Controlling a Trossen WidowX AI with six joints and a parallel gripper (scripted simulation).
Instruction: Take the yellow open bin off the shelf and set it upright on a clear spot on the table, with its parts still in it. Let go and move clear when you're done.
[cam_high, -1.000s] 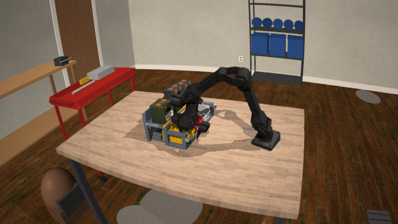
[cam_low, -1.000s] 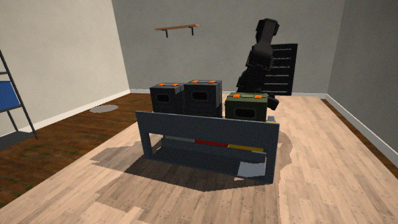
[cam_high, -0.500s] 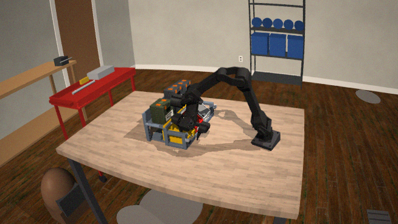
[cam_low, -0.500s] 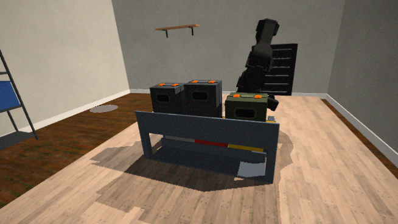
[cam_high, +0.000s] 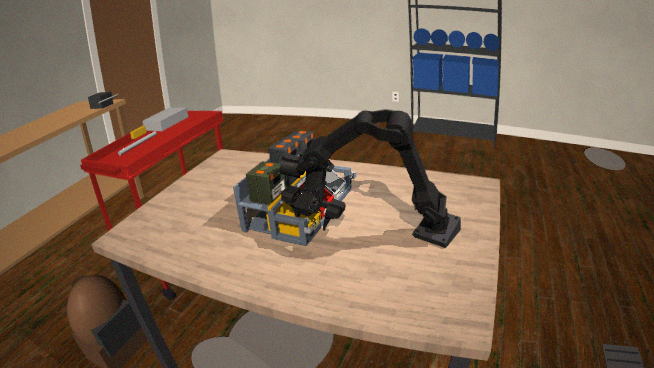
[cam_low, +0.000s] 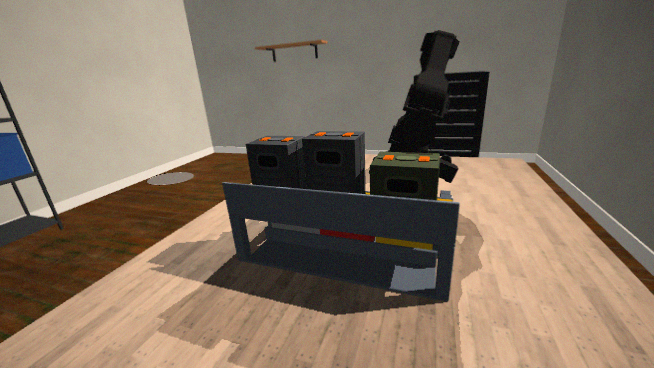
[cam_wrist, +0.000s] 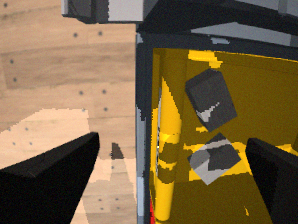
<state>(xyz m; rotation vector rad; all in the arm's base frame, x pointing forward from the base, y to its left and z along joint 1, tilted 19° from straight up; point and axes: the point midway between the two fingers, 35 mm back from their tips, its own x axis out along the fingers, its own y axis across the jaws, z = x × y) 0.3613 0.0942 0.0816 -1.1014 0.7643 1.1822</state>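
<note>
The yellow open bin lies 6 cm ahead of my hand and 2 cm below it. Round my hand: green case (15 cm ahead, 9 cm above, 1 cm to the left); red bin (11 cm to the right, 7 cm ahead, 2 cm below).
</note>
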